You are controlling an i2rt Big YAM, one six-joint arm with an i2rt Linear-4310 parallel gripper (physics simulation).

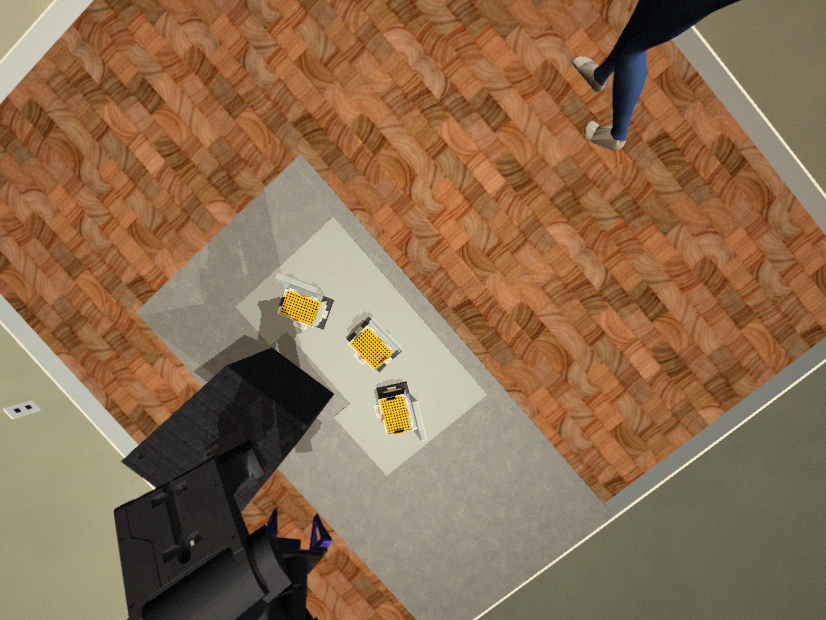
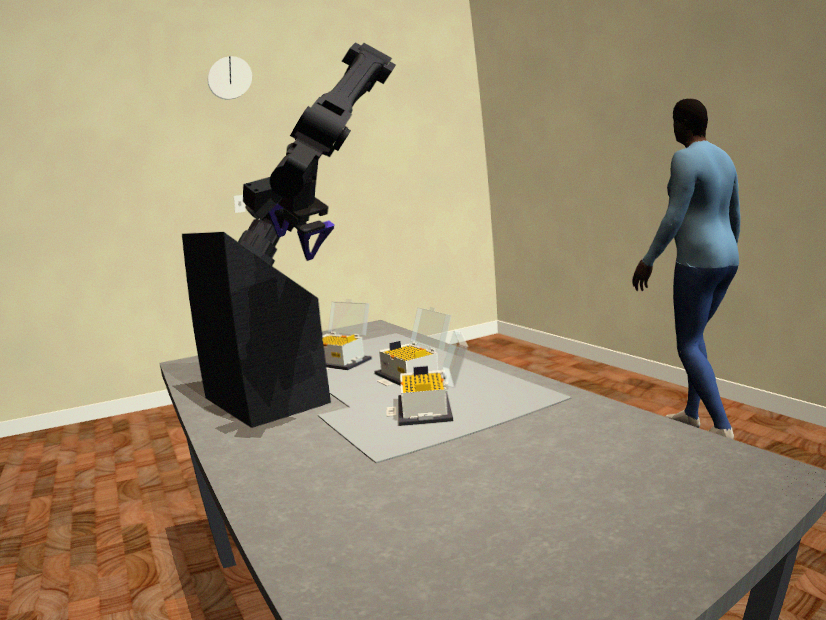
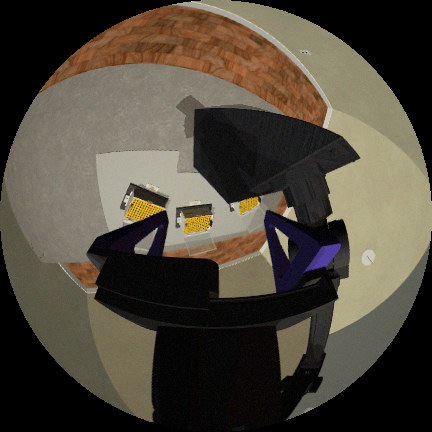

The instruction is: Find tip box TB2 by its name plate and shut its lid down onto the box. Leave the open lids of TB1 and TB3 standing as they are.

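Frame: origin at the arm's base, x ahead, y left, z up, level; millimetres.
Seen in the pictures: gripper, fingertip midpoint: [image 1: 296, 512] [image 2: 295, 247] [image 3: 215, 215]; arm's base, link origin: [image 2: 249, 260] [image 3: 300, 174].
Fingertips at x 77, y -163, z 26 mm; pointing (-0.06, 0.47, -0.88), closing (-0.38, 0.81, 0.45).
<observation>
Pixels of each thing's top centre, then the offset from my fingertips to it. Level surfaces: height alone.
- first box, top centre: [image 2: 333, 334] [image 1: 297, 308] [image 3: 251, 205] dx +147, dy +428, dz -278 mm
- middle box, top centre: [image 2: 407, 346] [image 1: 370, 349] [image 3: 199, 226] dx +270, dy +201, dz -278 mm
- third box, top centre: [image 2: 421, 374] [image 3: 144, 215] [image 1: 394, 416] dx +219, dy -19, dz -278 mm
- light mat, surface height: dz -352 mm
- grey table, surface height: dz -355 mm
Three white tip boxes with yellow racks stand on the mat, their clear lids open and upright. The name plates are too small to read, so I cannot tell which is TB2. The first box [image 1: 300, 306] [image 2: 345, 350] [image 3: 249, 205] has its lid [image 1: 303, 286] [image 2: 348, 317] up. The middle box [image 1: 371, 347] [image 2: 408, 360] [image 3: 198, 223] has its lid [image 1: 384, 335] [image 2: 431, 327] [image 3: 201, 244] up. The third box [image 1: 395, 413] [image 2: 423, 400] [image 3: 144, 209] has its lid [image 1: 418, 421] [image 2: 456, 360] up. My gripper [image 1: 296, 523] [image 2: 296, 245] [image 3: 215, 215] is open and empty, high and away from the boxes.
A tall black pedestal [image 1: 220, 413] [image 2: 273, 353] [image 3: 240, 150] stands beside the light mat [image 1: 386, 460] [image 2: 376, 447] [image 3: 112, 165] on the grey table [image 1: 480, 493] [image 2: 500, 533] [image 3: 75, 130]. A person [image 1: 627, 100] [image 2: 705, 213] stands on the floor beyond the table.
</observation>
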